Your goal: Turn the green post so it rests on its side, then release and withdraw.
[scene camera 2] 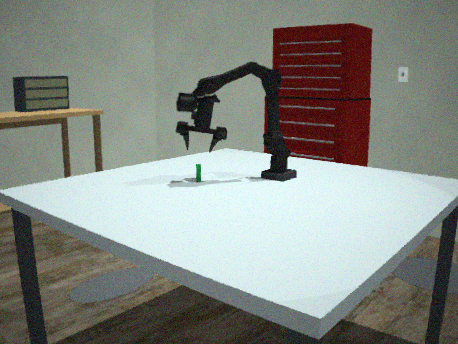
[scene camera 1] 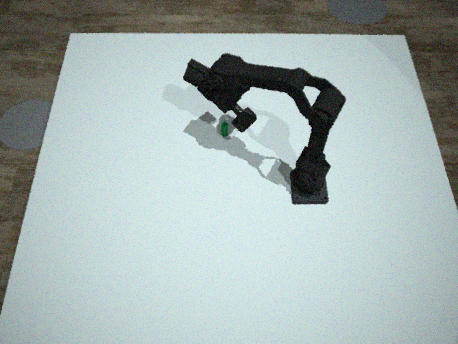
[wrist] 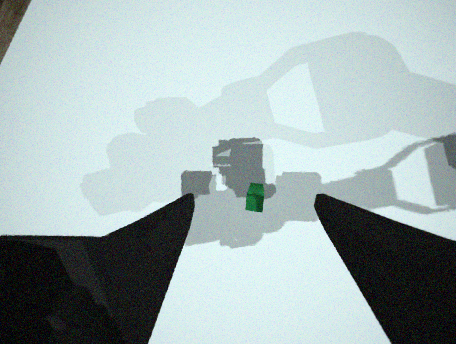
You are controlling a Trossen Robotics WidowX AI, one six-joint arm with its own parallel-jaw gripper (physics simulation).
Scene:
gripper: scene camera 2; scene camera 1; wrist 253,199
same spot on gripper: (scene camera 2: 202,122) = (scene camera 1: 216,102)

